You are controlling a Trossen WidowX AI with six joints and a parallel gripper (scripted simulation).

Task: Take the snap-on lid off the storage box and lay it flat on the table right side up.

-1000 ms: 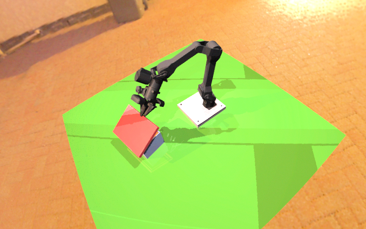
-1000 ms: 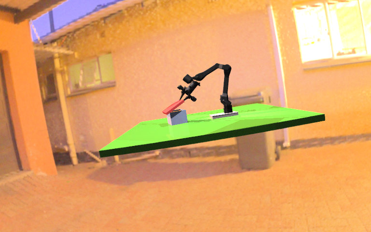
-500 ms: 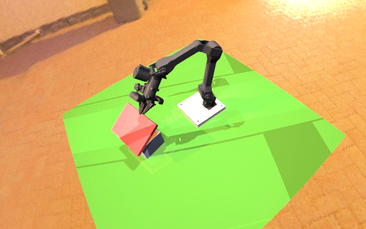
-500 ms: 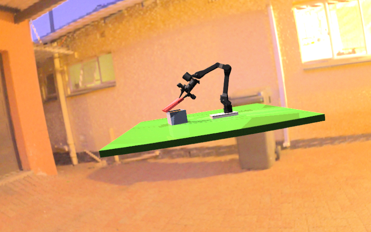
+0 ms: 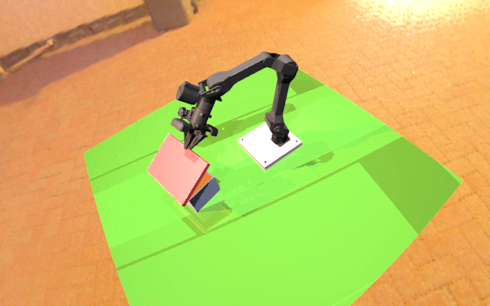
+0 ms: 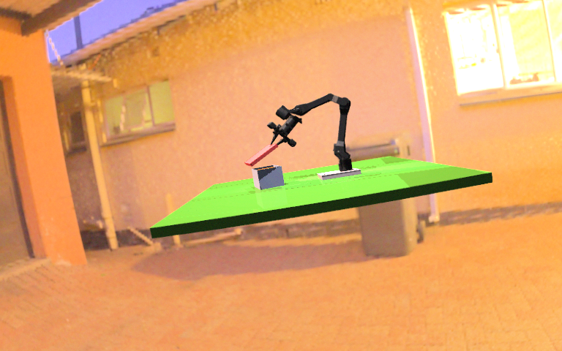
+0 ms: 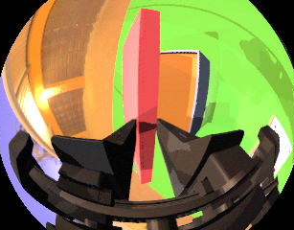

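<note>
My gripper tip is 70 mm short of the red lid, 10 mm to the right of it and 30 mm above it. Also, from my gripper tip: storage box (50 mm ahead, 10 mm to the left, 160 mm below).
</note>
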